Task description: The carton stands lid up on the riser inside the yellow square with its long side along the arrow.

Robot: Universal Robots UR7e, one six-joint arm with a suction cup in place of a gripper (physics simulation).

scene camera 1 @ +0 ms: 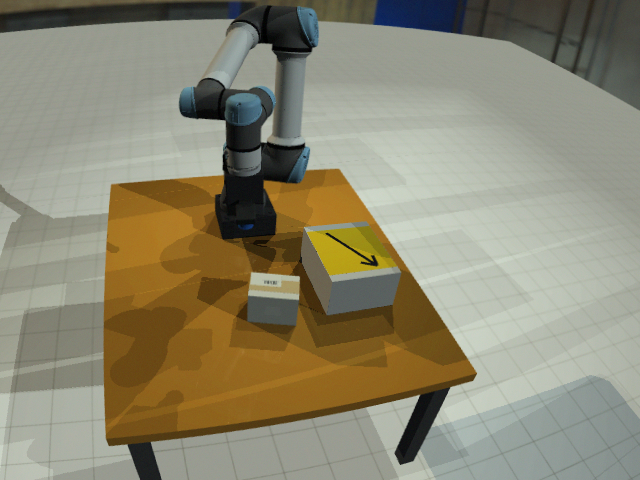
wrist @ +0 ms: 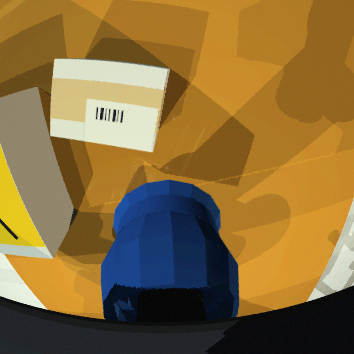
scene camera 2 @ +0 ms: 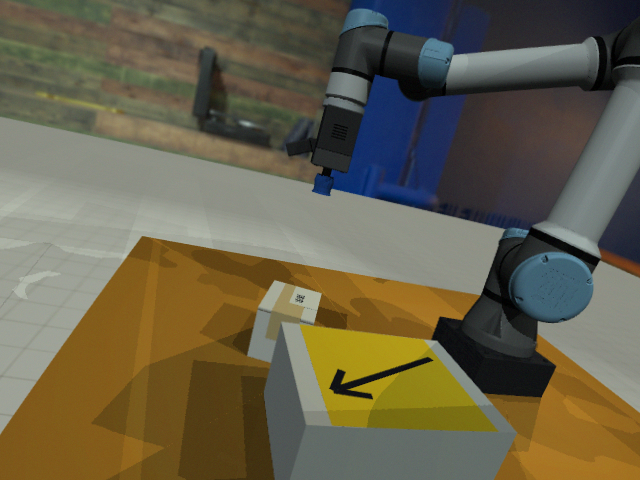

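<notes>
A white carton (scene camera 1: 273,286) (scene camera 2: 289,304) (wrist: 107,105) stands on the table left of the riser in scene camera 1. A tan tape band and a barcode label face up. Its long side runs left to right there. The grey riser (scene camera 1: 361,294) (scene camera 2: 403,449) (wrist: 37,150) bears a yellow square (scene camera 1: 336,255) (scene camera 2: 361,351) (wrist: 10,200) on top. The black arrow (scene camera 1: 351,250) (scene camera 2: 382,374) (wrist: 7,228) runs diagonally across it, at an angle to the carton's long side. My blue suction cup (scene camera 1: 245,226) (scene camera 2: 322,184) (wrist: 167,200) hangs high above the table, apart from the carton, open with nothing on it.
The brown table (scene camera 1: 232,382) (scene camera 2: 170,289) (wrist: 310,170) bears the carton, the riser and the black arm base (scene camera 1: 248,222) (scene camera 2: 496,372). The riser is taller than the carton and stands close beside it. The riser is near the table's right edge in scene camera 1.
</notes>
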